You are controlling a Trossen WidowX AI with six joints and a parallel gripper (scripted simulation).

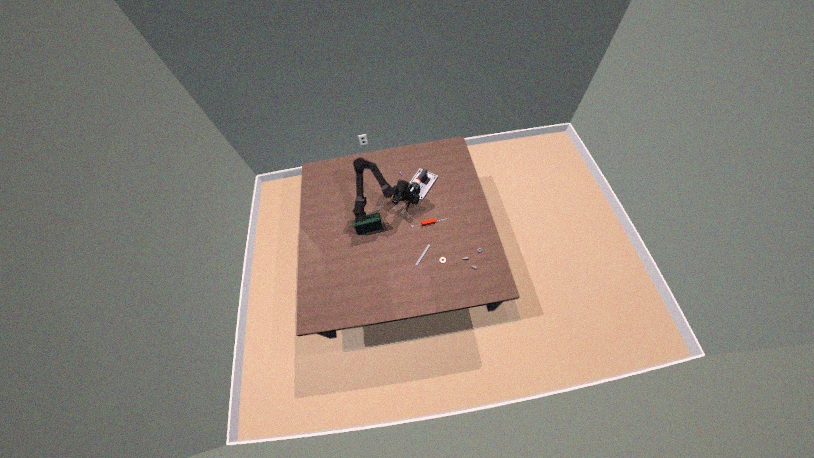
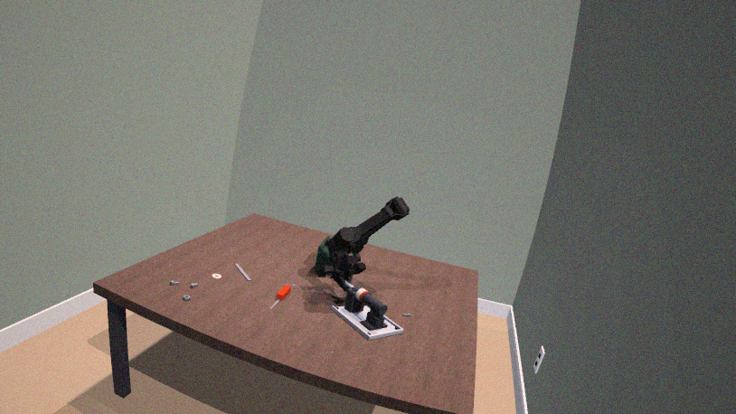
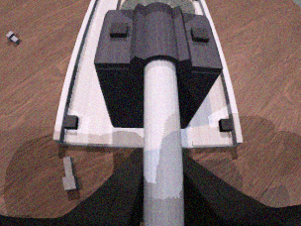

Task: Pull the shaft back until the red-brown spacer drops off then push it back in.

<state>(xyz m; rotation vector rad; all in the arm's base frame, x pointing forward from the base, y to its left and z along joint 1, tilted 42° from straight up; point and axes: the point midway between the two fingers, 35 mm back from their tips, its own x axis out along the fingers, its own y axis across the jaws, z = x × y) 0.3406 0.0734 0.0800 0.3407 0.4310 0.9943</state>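
My gripper tip is now 40 mm short of the shaft, 50 mm to the right of it and 20 mm below it. Also, from my gripper tip: red-brown spacer 70 mm ahead, 70 mm to the left, 20 mm above; orange-handled screwdriver 110 mm ahead, 220 mm to the right, 50 mm below.
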